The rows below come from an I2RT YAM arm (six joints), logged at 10 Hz.
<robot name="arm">
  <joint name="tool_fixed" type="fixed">
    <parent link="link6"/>
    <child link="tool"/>
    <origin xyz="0 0 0" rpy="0 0 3.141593"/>
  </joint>
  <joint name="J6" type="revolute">
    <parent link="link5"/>
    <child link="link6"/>
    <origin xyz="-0.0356 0 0.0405" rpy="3.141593 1.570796 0"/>
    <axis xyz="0 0 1"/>
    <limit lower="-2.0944" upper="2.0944"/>
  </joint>
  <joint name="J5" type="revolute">
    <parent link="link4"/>
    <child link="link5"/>
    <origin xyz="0.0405 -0.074 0.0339" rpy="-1.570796 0 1.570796"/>
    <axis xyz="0 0 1"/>
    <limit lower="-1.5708" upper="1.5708"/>
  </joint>
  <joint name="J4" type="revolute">
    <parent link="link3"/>
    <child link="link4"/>
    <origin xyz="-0.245 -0.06 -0.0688" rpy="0 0 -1.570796"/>
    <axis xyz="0 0 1"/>
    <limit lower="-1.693" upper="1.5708"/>
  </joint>
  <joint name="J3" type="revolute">
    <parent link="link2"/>
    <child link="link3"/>
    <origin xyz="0 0.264 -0.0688" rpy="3.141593 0 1.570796"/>
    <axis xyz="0 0 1"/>
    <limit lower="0" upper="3.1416"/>
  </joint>
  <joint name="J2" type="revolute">
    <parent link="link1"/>
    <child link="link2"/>
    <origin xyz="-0.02 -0.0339 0.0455" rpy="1.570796 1.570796 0"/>
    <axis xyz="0 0 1"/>
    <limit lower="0" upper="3.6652"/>
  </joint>
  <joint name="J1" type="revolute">
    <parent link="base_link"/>
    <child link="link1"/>
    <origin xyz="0 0 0.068" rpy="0 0 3.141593"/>
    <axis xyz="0 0 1"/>
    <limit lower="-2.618" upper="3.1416"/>
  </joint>
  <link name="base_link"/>
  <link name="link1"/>
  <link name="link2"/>
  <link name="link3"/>
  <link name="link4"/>
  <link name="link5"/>
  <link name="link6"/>
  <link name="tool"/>
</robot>
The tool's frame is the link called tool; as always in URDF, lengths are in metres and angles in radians.
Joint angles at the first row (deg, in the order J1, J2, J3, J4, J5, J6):
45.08, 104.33, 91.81, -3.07, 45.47, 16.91
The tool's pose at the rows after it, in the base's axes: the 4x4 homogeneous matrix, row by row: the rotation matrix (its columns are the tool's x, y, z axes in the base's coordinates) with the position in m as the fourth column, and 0 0 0 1 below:
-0.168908 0.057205 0.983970 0.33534; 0.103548 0.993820 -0.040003 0.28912; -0.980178 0.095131 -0.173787 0.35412; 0 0 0 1
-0.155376 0.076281 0.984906 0.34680; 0.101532 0.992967 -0.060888 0.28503; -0.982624 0.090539 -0.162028 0.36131; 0 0 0 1
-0.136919 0.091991 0.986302 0.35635; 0.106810 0.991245 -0.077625 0.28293; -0.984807 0.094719 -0.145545 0.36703; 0 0 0 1
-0.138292 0.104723 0.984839 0.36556; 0.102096 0.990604 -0.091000 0.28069; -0.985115 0.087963 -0.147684 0.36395; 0 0 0 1
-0.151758 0.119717 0.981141 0.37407; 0.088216 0.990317 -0.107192 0.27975; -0.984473 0.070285 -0.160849 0.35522; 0 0 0 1
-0.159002 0.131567 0.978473 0.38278; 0.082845 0.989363 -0.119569 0.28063; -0.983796 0.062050 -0.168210 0.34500; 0 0 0 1
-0.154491 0.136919 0.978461 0.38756; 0.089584 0.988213 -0.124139 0.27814; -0.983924 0.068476 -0.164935 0.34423; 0 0 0 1
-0.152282 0.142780 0.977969 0.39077; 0.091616 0.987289 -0.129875 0.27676; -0.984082 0.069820 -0.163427 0.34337; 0 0 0 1
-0.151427 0.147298 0.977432 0.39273; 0.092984 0.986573 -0.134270 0.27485; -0.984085 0.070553 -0.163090 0.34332; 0 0 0 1
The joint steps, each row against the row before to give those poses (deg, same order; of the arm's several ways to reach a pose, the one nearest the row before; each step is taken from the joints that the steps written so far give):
-1.03, 1.99, 3.43, -0.20, 0.00, -1.03
-1.40, 1.40, 3.08, -0.67, -0.06, -1.03
-1.00, 1.40, 2.65, 0.10, 0.11, -0.74
-0.98, 1.33, 1.16, 0.05, -0.22, -0.33
-0.77, 1.47, 0.46, -0.11, 0.06, -0.20
-0.59, 1.75, 0.37, 0.74, 0.07, 0.00
-0.61, 0.50, 0.41, 0.44, -0.31, 0.07
-0.37, 0.41, 0.35, 0.20, -0.02, -0.02
-0.33, 0.12, 0.13, 0.02, -0.06, 0.00

